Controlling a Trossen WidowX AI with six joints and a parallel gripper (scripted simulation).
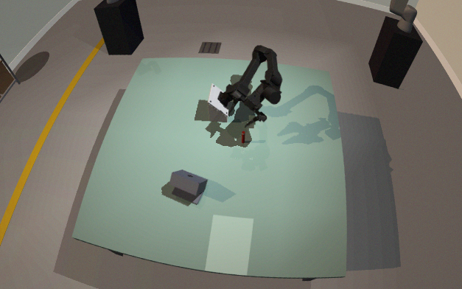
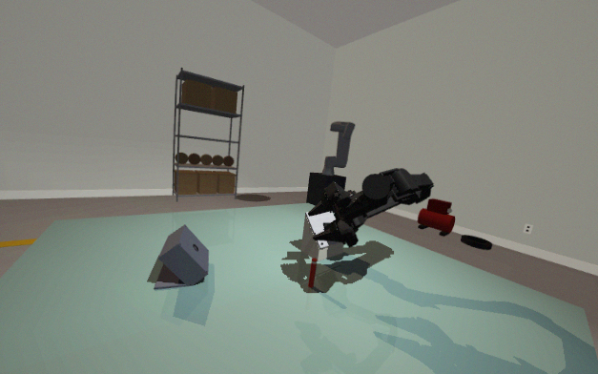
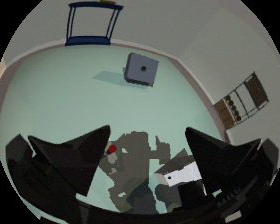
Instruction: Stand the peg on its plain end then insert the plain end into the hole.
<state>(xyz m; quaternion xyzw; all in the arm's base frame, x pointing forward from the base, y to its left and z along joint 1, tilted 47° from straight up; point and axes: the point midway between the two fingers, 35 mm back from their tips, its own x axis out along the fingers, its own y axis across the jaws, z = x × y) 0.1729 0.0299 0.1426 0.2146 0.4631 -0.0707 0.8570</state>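
The peg lies 110 mm below my gripper tip and 30 mm to the left of it. The rest, counted from my gripper tip: sloped panel 290 mm ahead, 150 mm to the right, 110 mm below.
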